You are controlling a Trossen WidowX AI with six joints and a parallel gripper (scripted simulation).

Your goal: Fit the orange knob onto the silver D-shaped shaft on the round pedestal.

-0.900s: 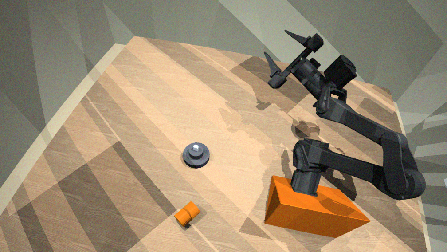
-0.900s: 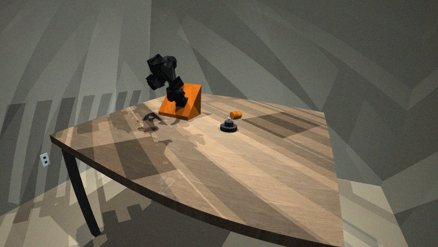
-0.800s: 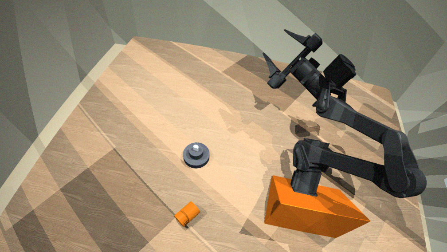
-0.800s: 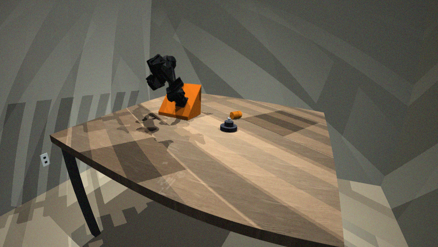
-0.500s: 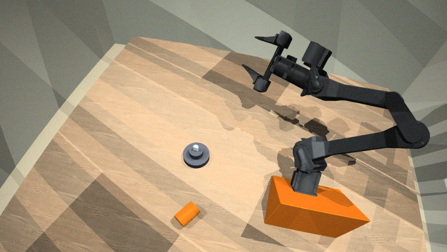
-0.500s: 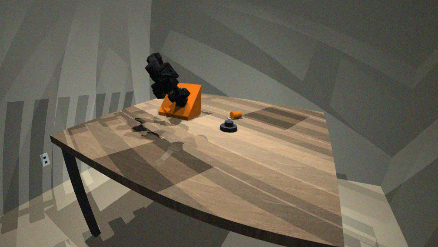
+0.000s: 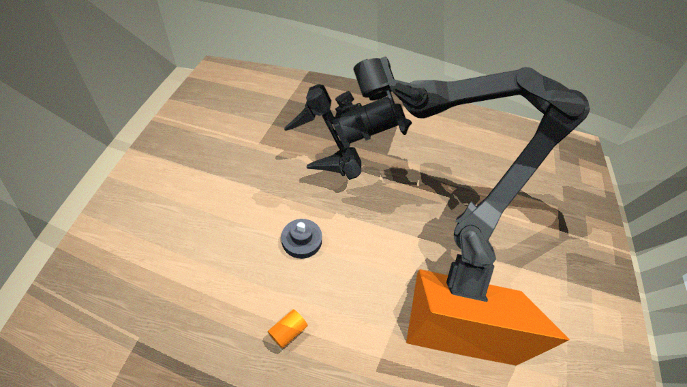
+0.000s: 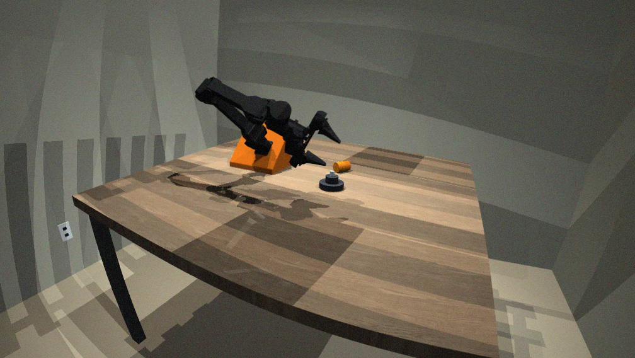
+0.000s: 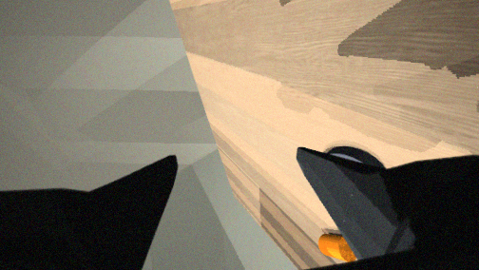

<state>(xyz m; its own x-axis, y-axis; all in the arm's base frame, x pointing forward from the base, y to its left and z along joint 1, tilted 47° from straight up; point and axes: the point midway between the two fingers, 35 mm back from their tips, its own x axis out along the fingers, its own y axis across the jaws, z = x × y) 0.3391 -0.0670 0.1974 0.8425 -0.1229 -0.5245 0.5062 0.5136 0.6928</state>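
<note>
The orange knob lies 80 mm behind my gripper tip, 290 mm to the left of it and 130 mm below it. Round my gripper tip: round pedestal 40 mm behind, 110 mm to the left, 120 mm below.
</note>
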